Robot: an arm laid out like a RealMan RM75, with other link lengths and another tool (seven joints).
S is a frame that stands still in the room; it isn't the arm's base.
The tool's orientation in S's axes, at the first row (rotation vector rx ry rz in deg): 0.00, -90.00, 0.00
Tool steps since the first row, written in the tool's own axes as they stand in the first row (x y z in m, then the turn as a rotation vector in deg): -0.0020, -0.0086, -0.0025, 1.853, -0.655, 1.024; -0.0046, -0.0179, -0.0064, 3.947, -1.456, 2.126; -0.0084, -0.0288, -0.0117, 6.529, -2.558, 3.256; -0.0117, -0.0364, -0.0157, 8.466, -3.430, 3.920
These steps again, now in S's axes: 0.0025, -0.0086, -0.0020, -1.024, -0.655, 1.853; 0.0064, -0.0179, -0.0046, -2.126, -1.456, 3.947; 0.0117, -0.0288, -0.0084, -3.256, -2.558, 6.529; 0.0157, -0.0364, -0.0117, -3.920, -3.430, 8.466
